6 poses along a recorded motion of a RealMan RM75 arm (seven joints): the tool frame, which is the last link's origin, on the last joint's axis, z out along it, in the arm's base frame.
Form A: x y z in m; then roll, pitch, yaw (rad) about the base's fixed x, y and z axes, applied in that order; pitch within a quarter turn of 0, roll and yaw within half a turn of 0.
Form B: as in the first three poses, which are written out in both.
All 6 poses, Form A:
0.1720 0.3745 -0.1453 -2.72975 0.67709 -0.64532
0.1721 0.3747 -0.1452 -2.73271 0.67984 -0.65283
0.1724 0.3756 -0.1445 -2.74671 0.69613 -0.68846
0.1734 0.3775 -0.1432 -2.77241 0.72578 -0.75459
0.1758 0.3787 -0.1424 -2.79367 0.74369 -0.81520
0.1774 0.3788 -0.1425 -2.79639 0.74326 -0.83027
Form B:
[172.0 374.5 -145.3], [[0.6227 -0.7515 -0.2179], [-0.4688 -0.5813 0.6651], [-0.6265 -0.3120 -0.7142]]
[172.1 374.7 -145.2], [[0.6178 -0.7559 -0.2167], [-0.4724 -0.5771 0.6662], [-0.6287 -0.3092 -0.7136]]
[172.4 375.6 -144.5], [[0.5926 -0.7770 -0.2127], [-0.4875 -0.5561 0.6731], [-0.6413 -0.2952 -0.7083]]
[173.4 377.5 -143.2], [[0.5449 -0.8133 -0.2038], [-0.5124 -0.5154 0.6869], [-0.6637 -0.2699 -0.6976]]
[175.8 378.7 -142.4], [[0.5047 -0.8425 -0.1883], [-0.5357 -0.4766 0.6970], [-0.6770 -0.2509 -0.6919]]
[177.4 378.8 -142.5], [[0.4967 -0.8491 -0.1798], [-0.5434 -0.4659 0.6983], [-0.6767 -0.2491 -0.6928]]

